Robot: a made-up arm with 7 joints. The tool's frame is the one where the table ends.
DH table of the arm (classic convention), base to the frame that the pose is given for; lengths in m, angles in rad. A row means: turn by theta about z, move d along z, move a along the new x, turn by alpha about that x. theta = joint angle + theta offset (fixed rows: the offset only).
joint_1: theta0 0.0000; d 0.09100; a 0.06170; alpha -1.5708
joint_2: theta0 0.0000; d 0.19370; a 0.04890; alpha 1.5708
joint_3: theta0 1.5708; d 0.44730; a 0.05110; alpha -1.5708
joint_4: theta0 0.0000; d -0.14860; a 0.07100; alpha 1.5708
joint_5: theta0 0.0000; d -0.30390; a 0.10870; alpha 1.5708
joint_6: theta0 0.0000; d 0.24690; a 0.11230; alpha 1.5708
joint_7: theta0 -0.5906; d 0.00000; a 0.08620; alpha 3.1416
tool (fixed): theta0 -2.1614; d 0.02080; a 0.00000; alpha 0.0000
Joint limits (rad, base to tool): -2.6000..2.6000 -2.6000..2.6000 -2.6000..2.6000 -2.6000..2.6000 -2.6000..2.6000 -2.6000..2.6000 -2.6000..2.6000
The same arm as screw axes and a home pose.
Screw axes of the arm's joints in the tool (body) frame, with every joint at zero. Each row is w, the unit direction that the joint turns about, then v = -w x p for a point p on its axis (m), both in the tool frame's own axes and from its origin. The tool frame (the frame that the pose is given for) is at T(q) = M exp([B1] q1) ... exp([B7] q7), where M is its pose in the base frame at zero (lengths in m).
B1 = (-0.000013, -0.000004, 1, -0.6084, 0.4581, 0)
B2 = (0, 1, 0.000004, 0.1642, 0, -0.3964)
B3 = (-0.000013, -0.000004, 1, -0.4147, 0.3475, 0)
B4 = (-1, 0, -0.000013, 0, -0.2831, -0.3636)
B5 = (-0.000013, -0.000004, 1, -0.2926, 0.1989, 0)
B6 = (1, 0, 0.000013, 0, -0.0208, 0.1839)
B7 = (0.000013, 0.000004, -1, 0.0716, 0.048, 0)
M: xyz 0.4581 0.6084 0.2552 (m) rpy 0 0 0 (deg, as in URDF)
Joint limits (deg, base to tool): -148.97..148.97 -148.97..148.97 -148.97..148.97 -148.97..148.97 -148.97..148.97 -148.97..148.97 -148.97..148.97

